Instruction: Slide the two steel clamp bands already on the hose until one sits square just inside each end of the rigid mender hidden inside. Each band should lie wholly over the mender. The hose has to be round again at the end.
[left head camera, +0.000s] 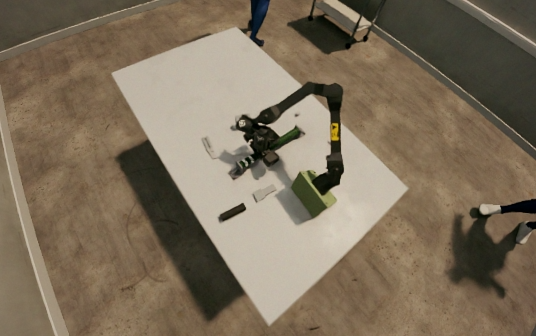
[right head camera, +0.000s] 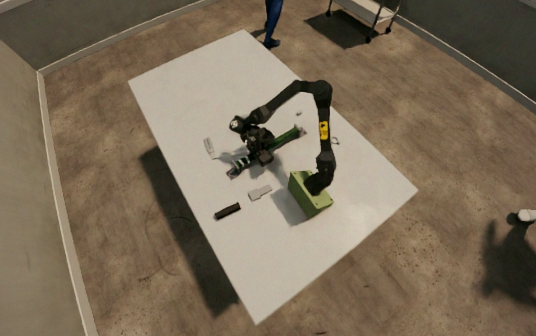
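Note:
The green hose (left head camera: 287, 138) (right head camera: 285, 139) lies diagonally across the table, its ends at small grey holders. Pale, ring-like bands (left head camera: 245, 162) (right head camera: 242, 161) circle its lower-left part, between the gripper and the lower-left holder (left head camera: 233, 174) (right head camera: 232, 173); they look like the steel clamp bands, but are too small to judge for squareness. My gripper (left head camera: 260, 152) (right head camera: 256, 152) is over the middle of the hose, right beside the bands, and hides that stretch. Its fingers are mostly hidden by its own body; it is partly open, holding nothing. The mender inside the hose does not show, and the roundness under the gripper is hidden.
The arm stands on a green block (left head camera: 311, 199) (right head camera: 306, 199). A grey flat piece (left head camera: 264, 193) (right head camera: 259, 192) and a black bar (left head camera: 233, 212) (right head camera: 227, 210) lie on the near side of the hose. A pale slotted piece (left head camera: 208, 147) (right head camera: 209, 146) lies to the left.

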